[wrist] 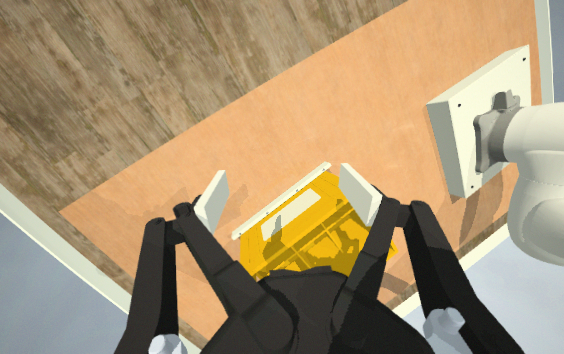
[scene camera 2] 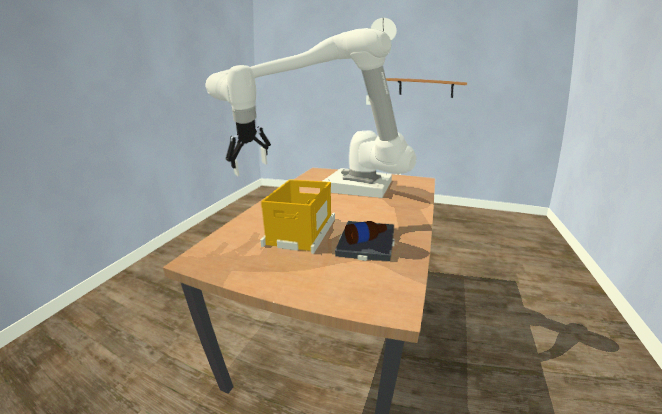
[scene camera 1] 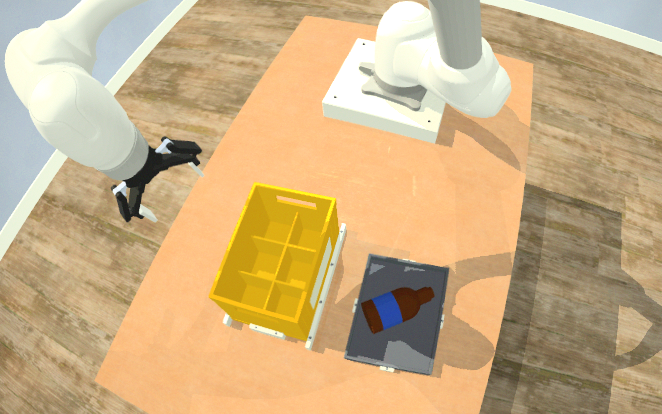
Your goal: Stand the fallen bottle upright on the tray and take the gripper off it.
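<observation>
A brown bottle with a blue label lies on its side on the dark grey tray. Its neck points to the right in both scene views. The bottle and the tray do not show in the wrist view. My gripper is open and empty. It hangs high, to the left of the yellow crate in both scene views, well apart from the bottle.
A yellow crate with compartments stands on the table, left of the tray, with white rails along its base. The arm's white base plate stands at the back.
</observation>
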